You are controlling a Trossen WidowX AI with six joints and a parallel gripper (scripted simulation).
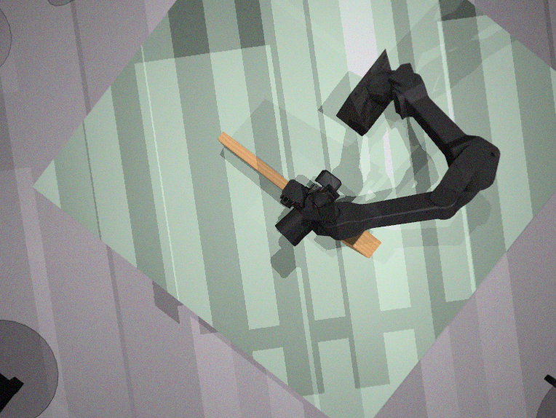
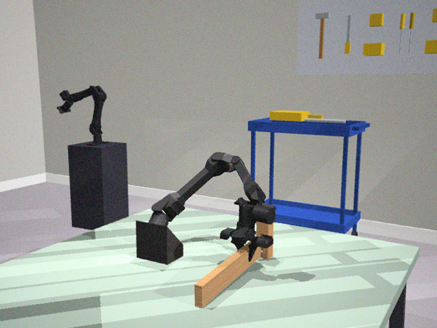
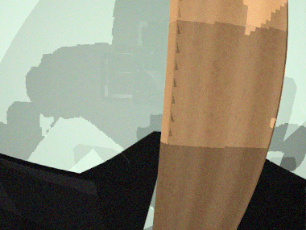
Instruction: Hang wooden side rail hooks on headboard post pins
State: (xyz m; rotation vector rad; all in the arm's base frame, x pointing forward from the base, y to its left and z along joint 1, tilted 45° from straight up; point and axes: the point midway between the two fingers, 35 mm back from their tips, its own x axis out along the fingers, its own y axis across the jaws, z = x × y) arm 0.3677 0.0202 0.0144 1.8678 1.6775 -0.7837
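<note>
The headboard post is 16 cm to the left of my gripper tip, 4 cm above it and 1 cm ahead of it.
</note>
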